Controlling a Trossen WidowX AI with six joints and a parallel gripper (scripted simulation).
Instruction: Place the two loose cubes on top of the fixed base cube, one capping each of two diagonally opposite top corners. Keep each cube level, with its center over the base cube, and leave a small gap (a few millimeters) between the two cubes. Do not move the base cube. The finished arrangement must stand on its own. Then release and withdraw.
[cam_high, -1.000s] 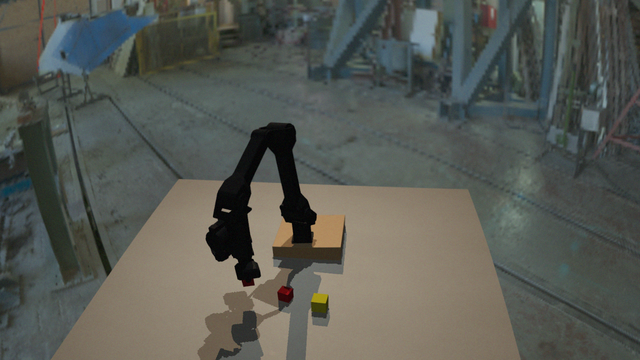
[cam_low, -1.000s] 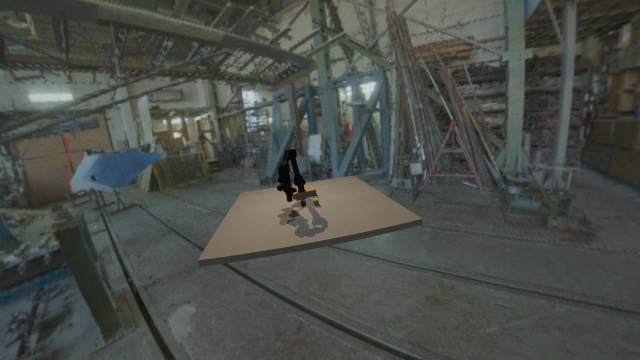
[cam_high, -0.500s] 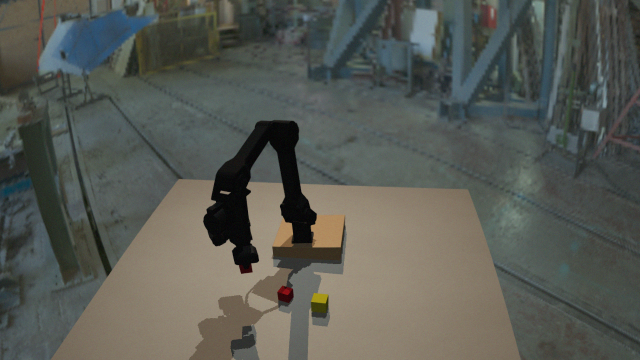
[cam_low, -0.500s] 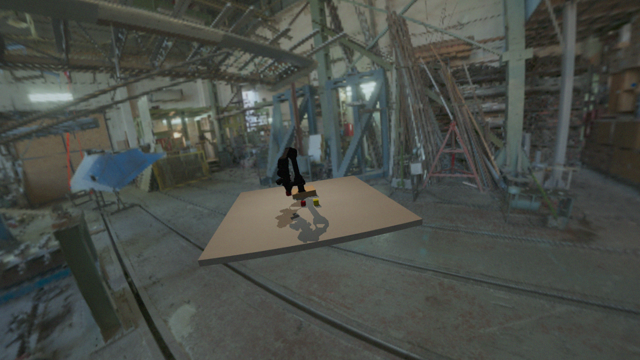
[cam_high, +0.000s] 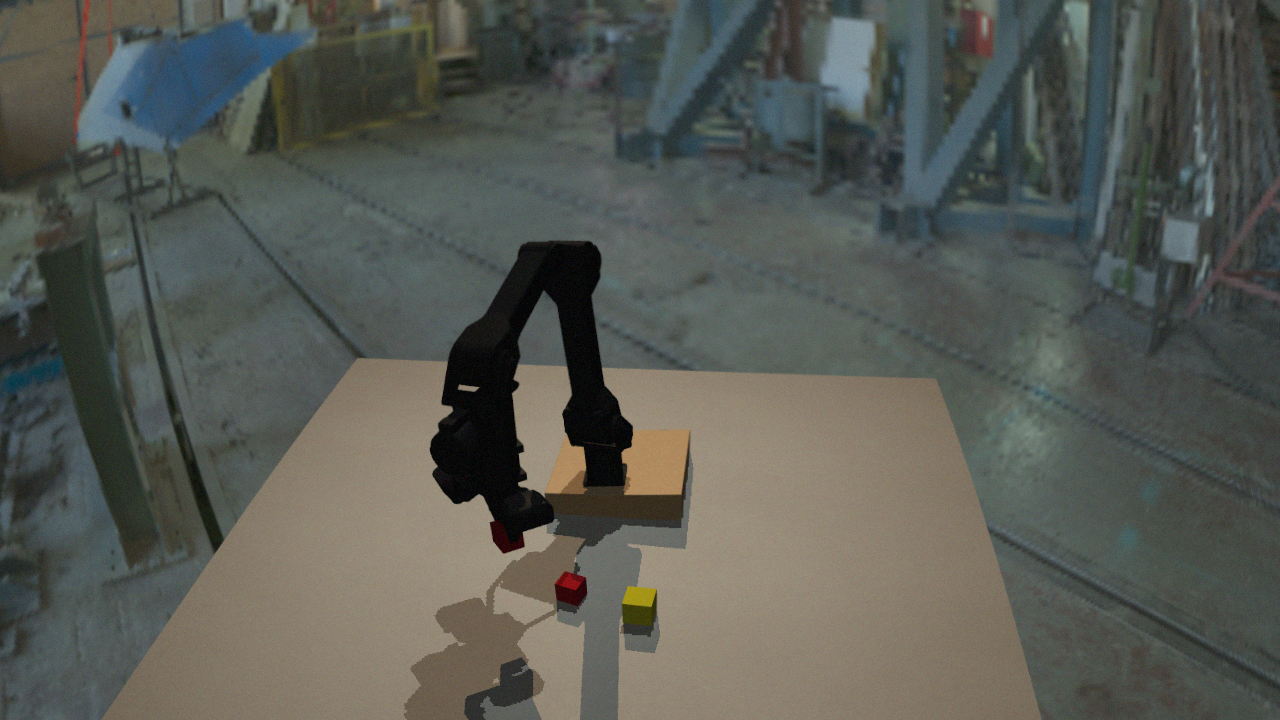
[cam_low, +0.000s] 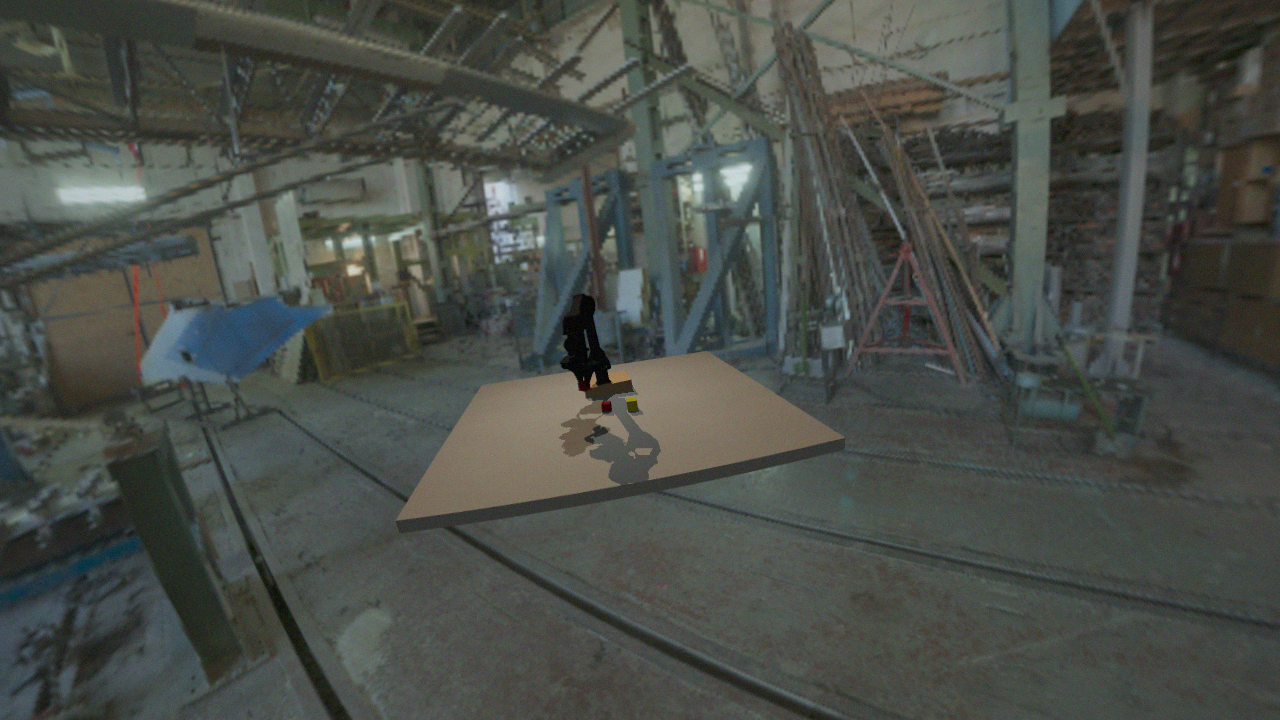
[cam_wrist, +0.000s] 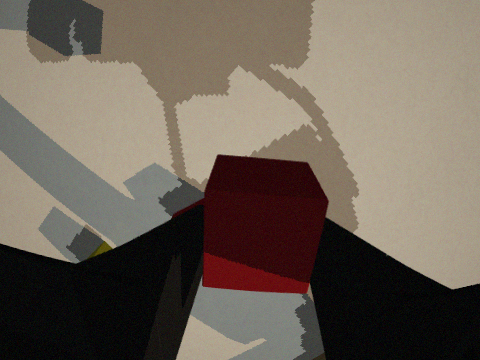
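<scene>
Right now my gripper tip is 2 cm short of the yellow cube, 17 cm to the right of it and 10 cm above it.
</scene>
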